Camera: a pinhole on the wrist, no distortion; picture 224 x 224 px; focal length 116.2 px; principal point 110.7 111.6 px. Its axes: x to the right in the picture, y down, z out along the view. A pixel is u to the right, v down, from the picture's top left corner.
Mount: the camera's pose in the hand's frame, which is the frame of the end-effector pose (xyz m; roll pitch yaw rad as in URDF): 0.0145 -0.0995 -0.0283 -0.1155 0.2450 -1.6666
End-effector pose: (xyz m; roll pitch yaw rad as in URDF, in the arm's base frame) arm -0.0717 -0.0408 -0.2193 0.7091 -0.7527 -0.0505
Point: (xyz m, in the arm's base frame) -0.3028 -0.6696 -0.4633
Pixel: 192 27
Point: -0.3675 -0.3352 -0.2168
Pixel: 90 25
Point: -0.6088 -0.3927 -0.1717
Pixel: 72 13
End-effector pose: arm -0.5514 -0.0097 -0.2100 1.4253 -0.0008 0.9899
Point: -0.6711 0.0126 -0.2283
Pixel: behind the camera
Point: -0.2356 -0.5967 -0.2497
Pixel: 92 29
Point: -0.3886 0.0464 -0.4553
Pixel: 206 208
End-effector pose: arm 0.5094 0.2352 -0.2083 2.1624 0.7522 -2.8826
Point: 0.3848 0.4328 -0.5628
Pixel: 57 194
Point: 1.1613 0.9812 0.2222
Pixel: outside the picture
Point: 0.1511 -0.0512 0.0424
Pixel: behind the camera
